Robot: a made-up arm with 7 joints. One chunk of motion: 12 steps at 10 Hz.
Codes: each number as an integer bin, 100 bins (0 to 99) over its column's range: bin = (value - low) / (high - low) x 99, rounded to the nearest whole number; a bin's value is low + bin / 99 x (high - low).
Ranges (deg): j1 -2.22..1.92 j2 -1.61..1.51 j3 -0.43..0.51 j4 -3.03..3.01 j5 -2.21..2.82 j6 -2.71..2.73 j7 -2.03..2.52
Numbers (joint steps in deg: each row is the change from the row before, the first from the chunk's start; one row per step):
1: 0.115 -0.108 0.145 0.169 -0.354 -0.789 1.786
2: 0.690 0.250 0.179 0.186 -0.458 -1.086 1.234
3: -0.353 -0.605 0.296 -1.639 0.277 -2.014 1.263
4: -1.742 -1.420 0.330 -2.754 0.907 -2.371 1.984
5: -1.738 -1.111 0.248 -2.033 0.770 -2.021 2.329
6: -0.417 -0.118 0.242 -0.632 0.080 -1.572 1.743
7: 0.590 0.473 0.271 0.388 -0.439 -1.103 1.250
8: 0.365 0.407 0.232 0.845 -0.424 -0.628 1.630
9: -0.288 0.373 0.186 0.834 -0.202 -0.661 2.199
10: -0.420 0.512 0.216 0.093 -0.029 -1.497 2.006
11: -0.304 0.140 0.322 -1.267 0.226 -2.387 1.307
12: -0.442 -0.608 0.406 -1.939 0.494 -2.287 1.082
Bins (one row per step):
1: 56 48 61 52 37 35 83
2: 70 59 64 53 34 30 71
3: 45 32 76 23 49 13 72
4: 11 6 80 5 61 6 87
5: 12 16 71 16 59 13 95
6: 43 47 71 39 45 21 82
7: 67 66 74 56 35 29 71
8: 62 64 70 64 35 38 80
9: 46 63 65 63 40 37 92
10: 43 67 68 51 43 22 88
11: 46 56 79 29 48 6 73
12: 43 32 88 18 53 8 68

